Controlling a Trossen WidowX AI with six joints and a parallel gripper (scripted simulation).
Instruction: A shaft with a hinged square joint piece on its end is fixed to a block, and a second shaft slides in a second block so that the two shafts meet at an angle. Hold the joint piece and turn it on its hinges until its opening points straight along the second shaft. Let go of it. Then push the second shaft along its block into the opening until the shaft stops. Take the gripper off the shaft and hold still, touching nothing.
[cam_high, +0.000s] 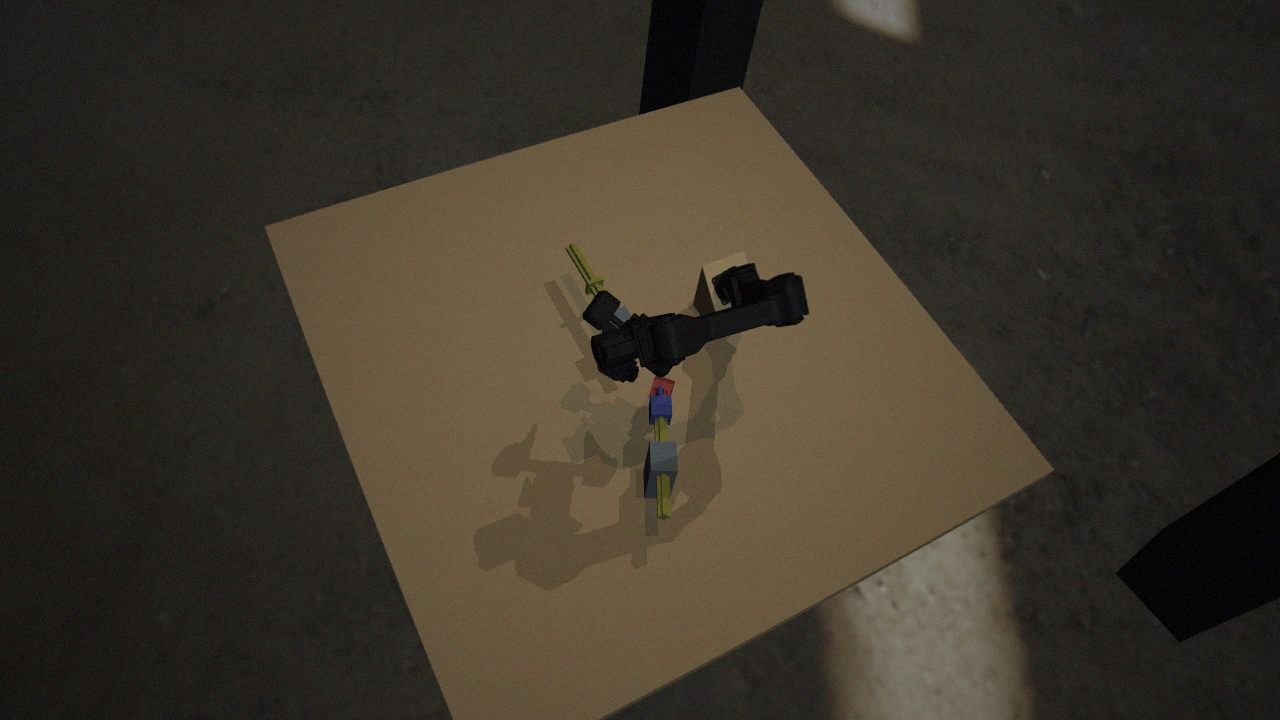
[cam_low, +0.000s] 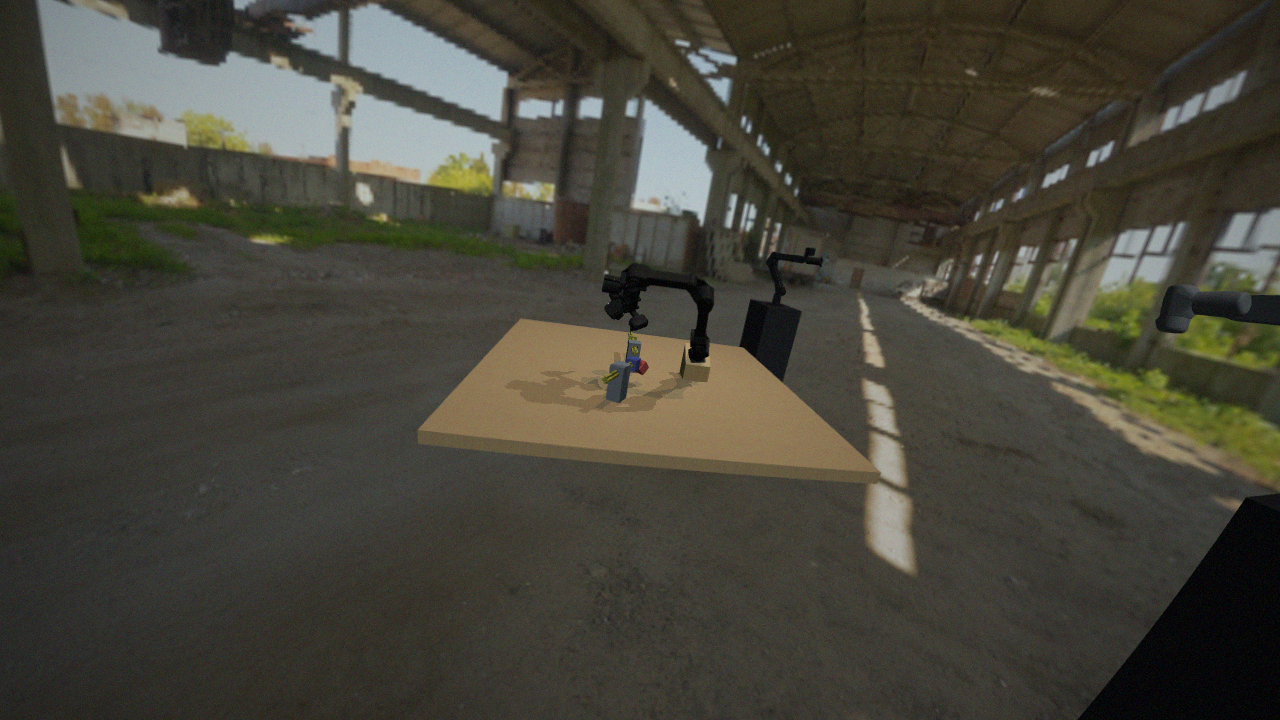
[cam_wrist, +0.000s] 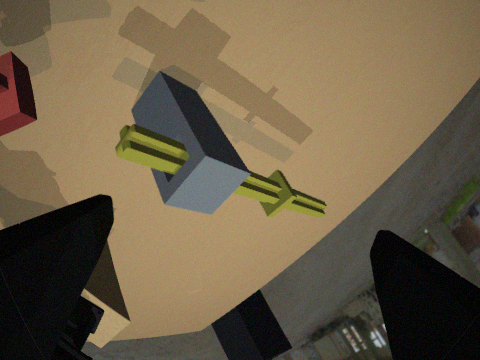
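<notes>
Right now my gripper tip is 14 cm above the red joint piece, 8 cm to the right of it and 6 cm past it.
</notes>
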